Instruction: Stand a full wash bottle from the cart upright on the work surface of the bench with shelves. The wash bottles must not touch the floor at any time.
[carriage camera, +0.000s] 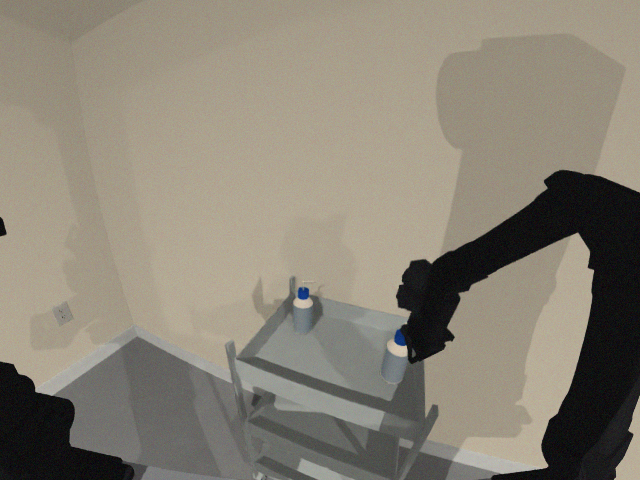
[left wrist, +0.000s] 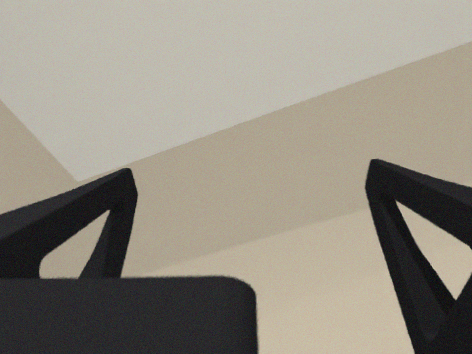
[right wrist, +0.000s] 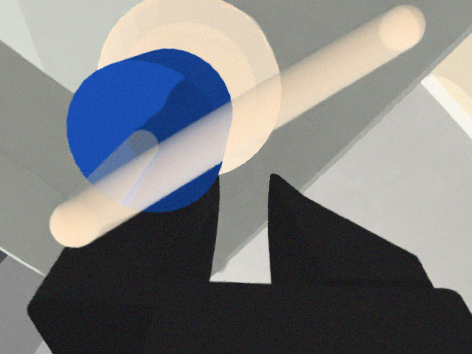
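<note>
Two wash bottles with blue caps, pale shoulders and grey-blue bodies stand upright on the top tray of the grey cart. The nearer wash bottle is at the tray's right end; the other wash bottle is at its back left. My right gripper is shut down to a narrow gap, with nothing between its fingers. It is beside the nearer bottle's cap, which overlaps one finger in the right wrist view. My left gripper is open and empty, facing wall and ceiling. The bench does not show.
The cart has raised tray rims, upright corner posts and lower shelves. A beige wall stands close behind it. Grey floor lies to its left. The spout tube of the nearer bottle points away to the upper right in the right wrist view.
</note>
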